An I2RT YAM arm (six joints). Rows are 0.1 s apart.
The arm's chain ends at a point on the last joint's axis. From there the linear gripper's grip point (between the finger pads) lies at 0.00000 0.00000 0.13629 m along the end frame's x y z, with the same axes.
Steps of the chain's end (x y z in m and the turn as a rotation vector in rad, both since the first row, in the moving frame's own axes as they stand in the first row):
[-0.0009, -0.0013, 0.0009, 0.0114, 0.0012, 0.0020]
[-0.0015, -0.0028, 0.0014, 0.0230, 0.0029, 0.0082]
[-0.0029, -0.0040, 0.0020, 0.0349, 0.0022, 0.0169]
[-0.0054, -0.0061, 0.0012, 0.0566, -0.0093, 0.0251]
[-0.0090, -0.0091, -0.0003, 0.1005, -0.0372, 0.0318]
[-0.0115, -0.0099, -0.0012, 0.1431, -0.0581, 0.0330]
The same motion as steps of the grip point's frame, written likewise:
[-0.0007, -0.0029, 0.0009, 0.0114, 0.0012, 0.0020]
[-0.0011, -0.0059, 0.0014, 0.0230, 0.0029, 0.0082]
[-0.0026, -0.0088, 0.0019, 0.0349, 0.0022, 0.0169]
[-0.0066, -0.0138, 0.0010, 0.0566, -0.0093, 0.0251]
[-0.0138, -0.0228, -0.0011, 0.1005, -0.0372, 0.0318]
[-0.0191, -0.0295, -0.0028, 0.1431, -0.0581, 0.0330]

